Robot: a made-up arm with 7 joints.
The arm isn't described. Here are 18 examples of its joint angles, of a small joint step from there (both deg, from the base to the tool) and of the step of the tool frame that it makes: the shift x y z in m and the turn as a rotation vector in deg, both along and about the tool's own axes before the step.
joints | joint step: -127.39 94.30 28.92 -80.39 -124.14 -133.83 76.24 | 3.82 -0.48 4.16 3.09 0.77 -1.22 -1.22
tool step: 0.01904 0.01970 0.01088 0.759 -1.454 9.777
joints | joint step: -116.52 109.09 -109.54 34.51 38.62 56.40 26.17 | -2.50 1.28 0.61 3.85 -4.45 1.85 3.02
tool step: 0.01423 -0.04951 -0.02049 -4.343 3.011 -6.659
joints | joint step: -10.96 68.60 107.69 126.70 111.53 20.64 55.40 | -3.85 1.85 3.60 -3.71 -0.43 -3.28 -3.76
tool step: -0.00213 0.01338 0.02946 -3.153 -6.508 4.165
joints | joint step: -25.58 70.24 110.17 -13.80 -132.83 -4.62 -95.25 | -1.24 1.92 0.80 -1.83 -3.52 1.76 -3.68
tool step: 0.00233 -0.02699 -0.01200 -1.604 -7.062 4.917
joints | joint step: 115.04 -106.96 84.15 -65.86 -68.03 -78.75 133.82 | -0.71 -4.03 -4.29 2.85 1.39 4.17 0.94
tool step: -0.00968 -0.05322 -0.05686 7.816 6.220 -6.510
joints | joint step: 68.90 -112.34 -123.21 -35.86 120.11 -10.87 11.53 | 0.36 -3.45 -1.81 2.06 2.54 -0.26 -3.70
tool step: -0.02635 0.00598 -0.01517 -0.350 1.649 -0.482
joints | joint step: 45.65 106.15 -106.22 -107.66 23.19 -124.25 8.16 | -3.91 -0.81 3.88 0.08 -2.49 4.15 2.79
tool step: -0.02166 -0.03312 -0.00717 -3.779 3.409 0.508
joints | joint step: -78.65 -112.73 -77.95 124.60 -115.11 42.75 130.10 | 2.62 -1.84 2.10 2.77 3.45 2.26 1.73
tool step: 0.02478 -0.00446 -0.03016 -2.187 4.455 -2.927
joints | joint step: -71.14 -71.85 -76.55 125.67 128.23 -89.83 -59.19 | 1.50 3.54 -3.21 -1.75 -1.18 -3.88 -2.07
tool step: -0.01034 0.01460 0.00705 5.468 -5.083 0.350
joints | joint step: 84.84 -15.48 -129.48 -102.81 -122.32 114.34 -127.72 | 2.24 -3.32 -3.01 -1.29 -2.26 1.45 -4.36
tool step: -0.02699 -0.03374 0.03957 4.411 -5.016 4.763
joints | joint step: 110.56 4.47 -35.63 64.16 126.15 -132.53 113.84 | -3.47 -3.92 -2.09 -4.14 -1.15 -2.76 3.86
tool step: 0.00225 0.02234 0.01256 4.543 3.089 3.284
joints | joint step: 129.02 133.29 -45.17 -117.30 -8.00 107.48 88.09 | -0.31 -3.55 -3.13 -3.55 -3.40 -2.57 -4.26
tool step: -0.03578 0.03975 0.02775 6.532 0.461 8.003
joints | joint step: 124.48 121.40 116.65 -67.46 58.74 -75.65 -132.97 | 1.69 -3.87 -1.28 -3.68 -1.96 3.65 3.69
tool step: -0.02294 -0.03640 -0.00128 2.814 4.755 3.161
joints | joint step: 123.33 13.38 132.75 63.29 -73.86 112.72 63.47 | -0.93 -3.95 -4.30 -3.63 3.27 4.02 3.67
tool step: -0.05511 -0.01254 0.02766 -1.236 2.139 2.316
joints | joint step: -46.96 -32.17 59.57 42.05 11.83 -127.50 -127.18 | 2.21 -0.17 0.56 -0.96 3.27 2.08 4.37
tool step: 0.00061 -0.01507 -0.01452 -2.894 1.133 2.238
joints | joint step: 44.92 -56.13 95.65 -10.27 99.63 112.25 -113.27 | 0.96 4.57 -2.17 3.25 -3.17 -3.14 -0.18
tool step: -0.00562 0.01548 -0.00252 -2.519 -1.386 -3.607
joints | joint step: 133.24 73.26 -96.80 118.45 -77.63 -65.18 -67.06 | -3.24 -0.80 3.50 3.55 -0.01 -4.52 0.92
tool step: 0.00671 0.01916 0.01976 1.721 3.713 -3.657
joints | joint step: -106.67 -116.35 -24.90 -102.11 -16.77 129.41 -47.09 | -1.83 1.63 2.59 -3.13 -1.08 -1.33 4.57
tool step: 0.02742 0.00612 0.03608 3.678 1.505 -4.075
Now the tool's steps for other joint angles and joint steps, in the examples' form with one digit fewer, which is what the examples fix.
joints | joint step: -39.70 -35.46 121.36 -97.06 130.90 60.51 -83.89 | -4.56 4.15 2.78 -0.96 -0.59 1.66 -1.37
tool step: 0.0246 -0.0186 -0.0020 0.77 -2.27 9.90
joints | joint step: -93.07 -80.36 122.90 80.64 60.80 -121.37 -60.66 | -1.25 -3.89 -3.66 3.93 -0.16 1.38 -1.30
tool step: -0.0173 0.0004 0.0094 0.24 -4.54 8.37
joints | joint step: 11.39 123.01 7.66 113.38 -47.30 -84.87 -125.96 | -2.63 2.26 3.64 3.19 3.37 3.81 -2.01
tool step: 0.0266 -0.0197 -0.0008 2.01 -2.28 6.39
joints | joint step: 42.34 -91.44 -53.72 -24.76 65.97 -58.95 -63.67 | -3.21 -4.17 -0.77 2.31 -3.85 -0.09 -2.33
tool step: 0.0137 0.0358 0.0050 6.38 -5.44 1.22
